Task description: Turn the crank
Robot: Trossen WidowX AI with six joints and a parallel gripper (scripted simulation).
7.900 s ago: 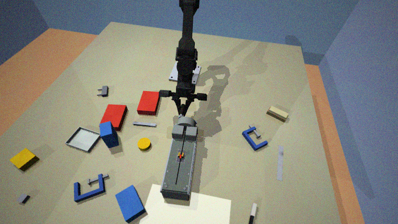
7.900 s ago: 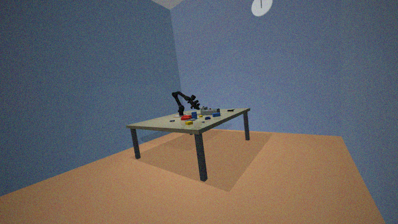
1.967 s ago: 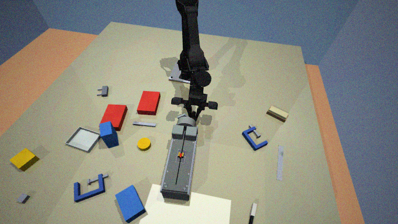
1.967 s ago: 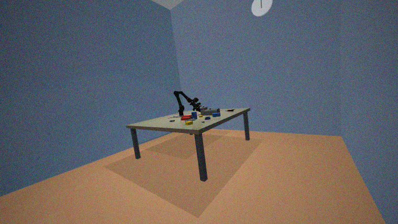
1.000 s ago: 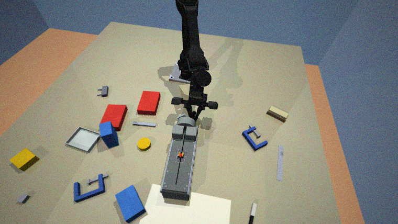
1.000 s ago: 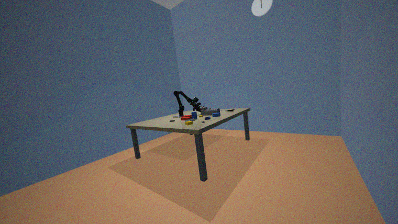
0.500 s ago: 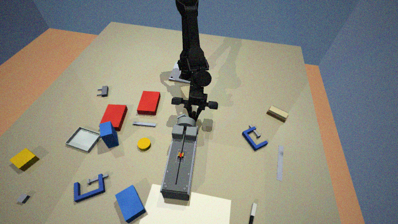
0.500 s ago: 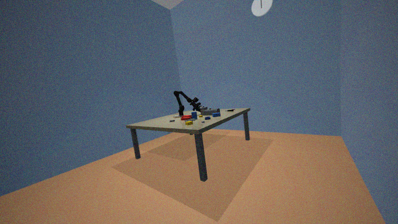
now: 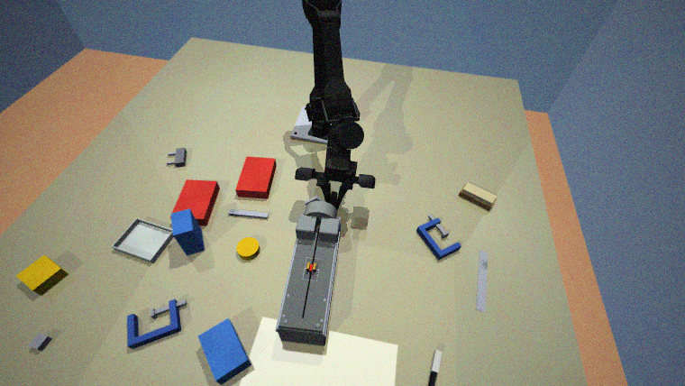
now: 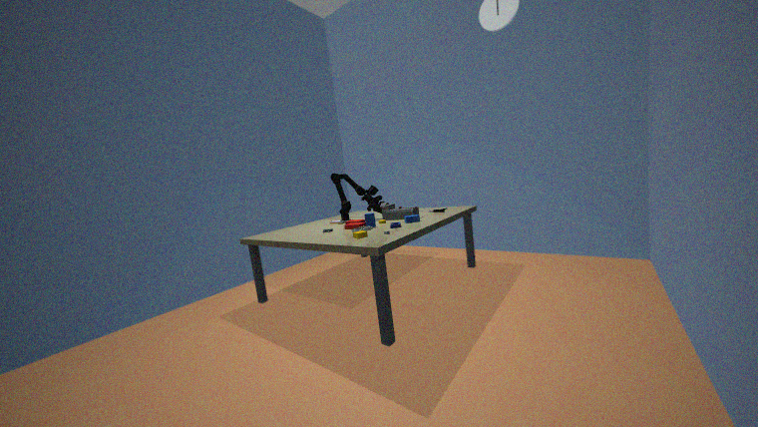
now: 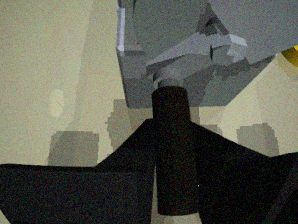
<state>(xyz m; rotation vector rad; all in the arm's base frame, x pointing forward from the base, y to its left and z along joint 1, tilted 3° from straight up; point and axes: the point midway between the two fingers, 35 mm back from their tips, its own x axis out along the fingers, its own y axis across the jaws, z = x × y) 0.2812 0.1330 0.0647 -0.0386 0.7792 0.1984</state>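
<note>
My gripper tip is now 20 mm below the dark crank handle and 20 mm past it. Also, from my gripper tip: tan block: 340 mm to the left, 200 mm behind, 30 mm below; then red pointer: 170 mm ahead, 40 mm above, 10 mm to the left; then grey strip: 370 mm to the left, 40 mm below, 30 mm ahead.
</note>
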